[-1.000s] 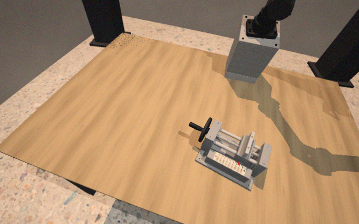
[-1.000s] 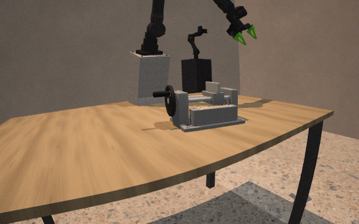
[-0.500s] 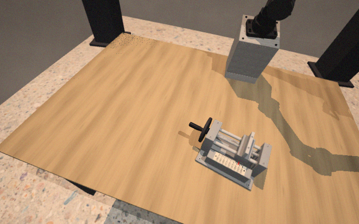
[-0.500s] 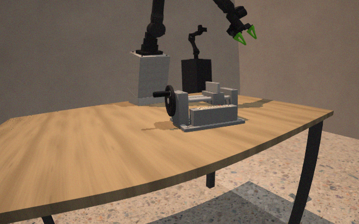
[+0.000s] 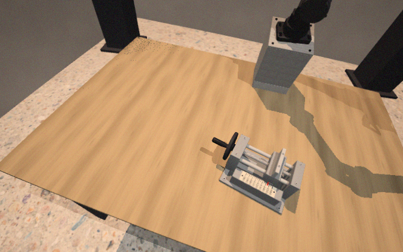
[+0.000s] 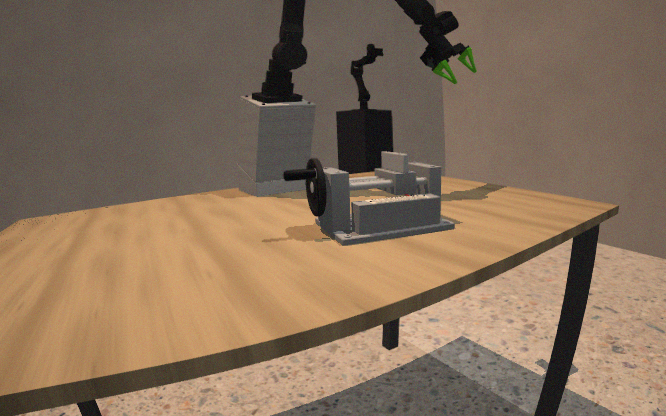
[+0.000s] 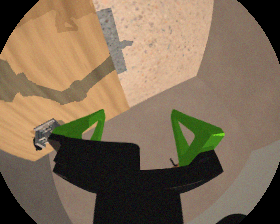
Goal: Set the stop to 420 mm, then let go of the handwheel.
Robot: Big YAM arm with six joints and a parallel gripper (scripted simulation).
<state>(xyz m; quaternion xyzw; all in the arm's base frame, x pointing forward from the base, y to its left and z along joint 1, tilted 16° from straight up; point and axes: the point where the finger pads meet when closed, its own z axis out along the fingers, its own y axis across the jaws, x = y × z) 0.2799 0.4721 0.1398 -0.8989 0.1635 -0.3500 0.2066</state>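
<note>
My hand is 100 mm short of the black handwheel, 680 mm to the left of it and 240 mm above it. Also, from my hand: sliding stop block: 160 mm ahead, 530 mm to the right, 240 mm below.
</note>
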